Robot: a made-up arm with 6 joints.
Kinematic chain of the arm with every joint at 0, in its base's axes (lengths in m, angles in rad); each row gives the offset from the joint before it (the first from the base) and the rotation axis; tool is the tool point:
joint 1: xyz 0 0 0.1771 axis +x
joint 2: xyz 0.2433 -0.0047 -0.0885 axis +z
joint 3: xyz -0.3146 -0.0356 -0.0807 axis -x
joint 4: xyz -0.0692 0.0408 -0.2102 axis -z
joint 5: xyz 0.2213 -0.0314 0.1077 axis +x
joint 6: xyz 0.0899 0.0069 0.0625 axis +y
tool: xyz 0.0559 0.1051 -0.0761
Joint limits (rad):
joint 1: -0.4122..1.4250
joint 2: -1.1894..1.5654
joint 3: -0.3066..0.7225
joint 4: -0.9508..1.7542
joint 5: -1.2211..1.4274
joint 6: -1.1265..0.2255
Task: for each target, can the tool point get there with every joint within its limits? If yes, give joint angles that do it. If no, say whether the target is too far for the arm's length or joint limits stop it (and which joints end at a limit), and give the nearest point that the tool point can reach.
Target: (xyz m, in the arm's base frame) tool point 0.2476 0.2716 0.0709
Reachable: yes | joints 1.2234 -0.6527 0.2999 0.1316 -0.0292 -0.2078
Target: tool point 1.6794 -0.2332 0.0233
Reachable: no: too far | nearest point 0.6890 -0.3160 -0.0313 | short by 0.995 m
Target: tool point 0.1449 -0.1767 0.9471
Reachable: no: joint limits stop it (at a limit: joint 1, joint 3, joint 4, joint 6) | nearest point 0.1872 0.1243 0.5807 | short by 0.476 m
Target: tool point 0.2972 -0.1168 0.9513
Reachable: no: joint limits stop it (at a limit: joint 1, joint 3, joint 4, joint 6) | nearest point 0.2743 0.1341 0.5903 | short by 0.440 m
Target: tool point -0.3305 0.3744 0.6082
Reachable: no: joint limits stop it (at a limit: joint 1, joint 2, joint 3, joint 4, joint 5, joint 6) | nearest point -0.3003 0.3038 0.5071 | short by 0.127 m
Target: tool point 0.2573 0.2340 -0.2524
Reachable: yes | joints 0.1619 -0.6208 0.4138 -0.5988 -0.9852 -0.2166
